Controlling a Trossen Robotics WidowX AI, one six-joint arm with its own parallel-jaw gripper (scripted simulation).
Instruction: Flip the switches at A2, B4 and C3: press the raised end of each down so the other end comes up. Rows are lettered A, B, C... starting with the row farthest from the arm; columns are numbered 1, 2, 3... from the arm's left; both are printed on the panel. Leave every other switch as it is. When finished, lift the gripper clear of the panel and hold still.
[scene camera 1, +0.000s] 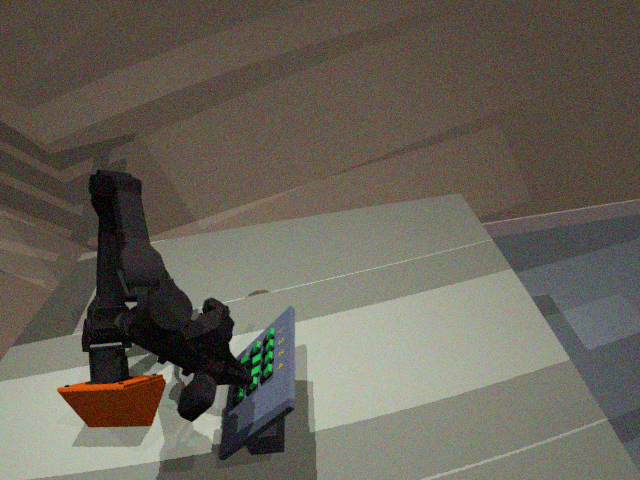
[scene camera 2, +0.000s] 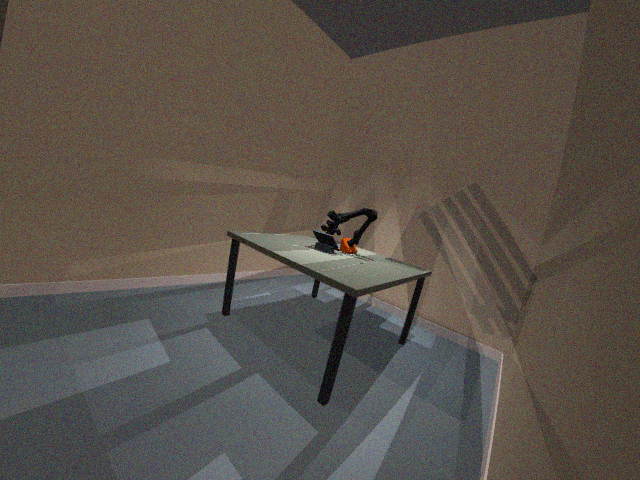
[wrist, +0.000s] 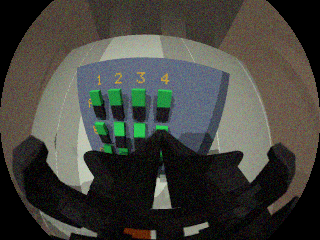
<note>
My gripper (scene camera 1: 251, 381) is shut, with nothing in its grasp.
My gripper shows as well in the wrist view (wrist: 160, 133).
</note>
